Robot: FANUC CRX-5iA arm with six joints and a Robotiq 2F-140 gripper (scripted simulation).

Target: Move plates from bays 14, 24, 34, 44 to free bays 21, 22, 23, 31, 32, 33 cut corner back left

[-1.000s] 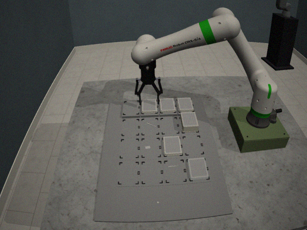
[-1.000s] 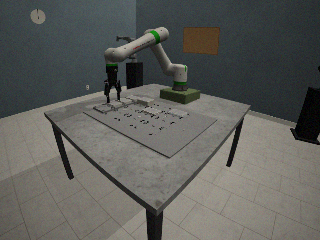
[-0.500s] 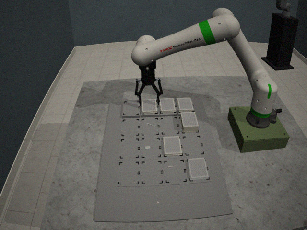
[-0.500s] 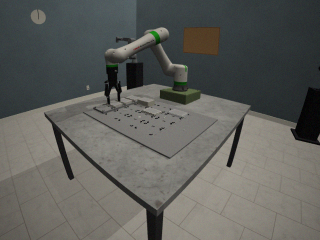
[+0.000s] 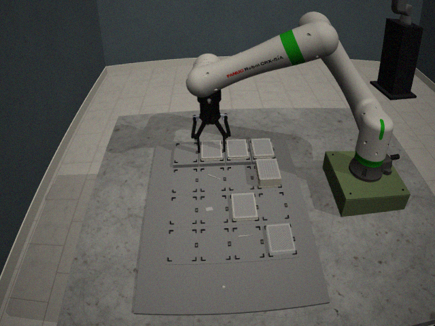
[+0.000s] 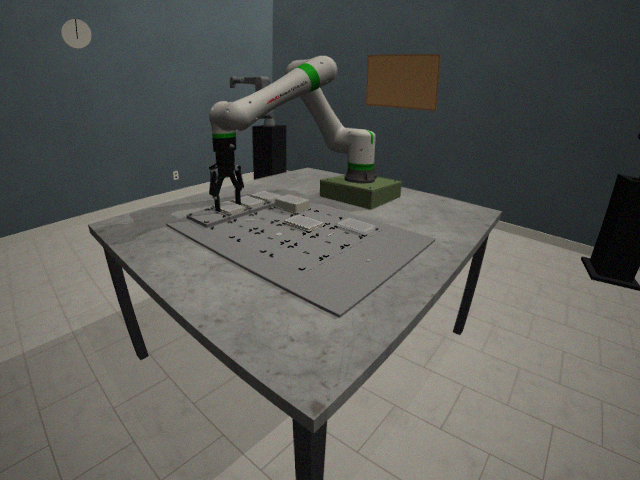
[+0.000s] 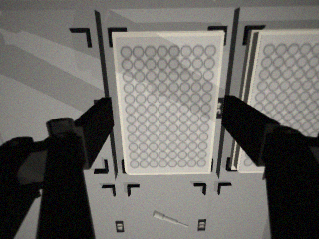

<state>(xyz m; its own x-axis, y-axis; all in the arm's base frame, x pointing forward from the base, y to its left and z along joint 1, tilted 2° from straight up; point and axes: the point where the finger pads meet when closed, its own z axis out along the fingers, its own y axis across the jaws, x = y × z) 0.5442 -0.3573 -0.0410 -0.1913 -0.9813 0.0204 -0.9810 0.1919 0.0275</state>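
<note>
My hand is 180 mm past the sealed deep-well block, 200 mm to the right of it and 20 mm above it. From my hand the other things lie so: white pointed piece (10 mm behind, 470 mm to the left, 40 mm below).
</note>
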